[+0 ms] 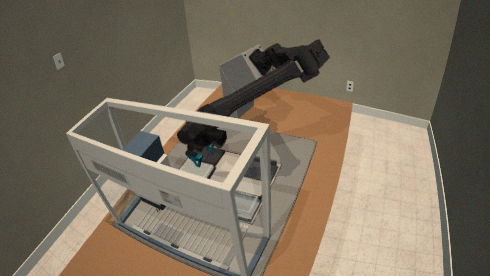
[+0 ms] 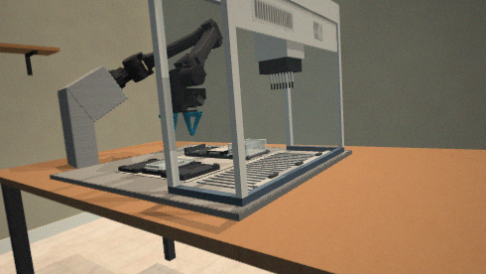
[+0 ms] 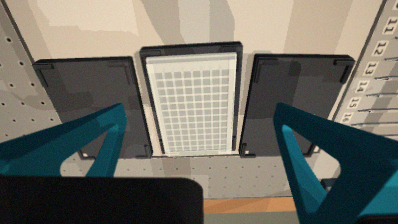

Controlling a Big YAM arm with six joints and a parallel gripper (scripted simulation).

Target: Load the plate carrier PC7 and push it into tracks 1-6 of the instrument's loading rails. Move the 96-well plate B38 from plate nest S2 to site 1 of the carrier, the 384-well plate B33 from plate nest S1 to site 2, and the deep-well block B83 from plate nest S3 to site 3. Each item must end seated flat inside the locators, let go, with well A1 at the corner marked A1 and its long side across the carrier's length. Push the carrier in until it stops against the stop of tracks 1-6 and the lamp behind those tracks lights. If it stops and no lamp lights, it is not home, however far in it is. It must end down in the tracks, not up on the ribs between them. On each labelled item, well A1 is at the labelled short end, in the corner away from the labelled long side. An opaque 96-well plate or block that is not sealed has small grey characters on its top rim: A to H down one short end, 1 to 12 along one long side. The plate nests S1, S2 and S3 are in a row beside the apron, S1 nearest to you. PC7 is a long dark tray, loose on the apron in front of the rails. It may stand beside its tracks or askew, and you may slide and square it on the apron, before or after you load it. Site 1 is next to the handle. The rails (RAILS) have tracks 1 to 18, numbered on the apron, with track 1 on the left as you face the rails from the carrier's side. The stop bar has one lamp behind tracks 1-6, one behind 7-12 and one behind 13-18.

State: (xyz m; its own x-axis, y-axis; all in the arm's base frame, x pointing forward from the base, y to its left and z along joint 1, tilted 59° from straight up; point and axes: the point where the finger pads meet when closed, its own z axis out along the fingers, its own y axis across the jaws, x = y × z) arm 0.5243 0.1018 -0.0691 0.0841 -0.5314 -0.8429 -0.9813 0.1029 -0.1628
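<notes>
Right now the white 96-well plate is 90 mm below my hand and 60 mm to the right of it. Also, from my hand: plate nest S3 (110 mm ahead, 100 mm below, 60 mm to the right); deep-well block B83 (210 mm to the left, 100 mm ahead, 90 mm below); carrier PC7 (190 mm to the left, 90 mm below, 10 mm behind).
</notes>
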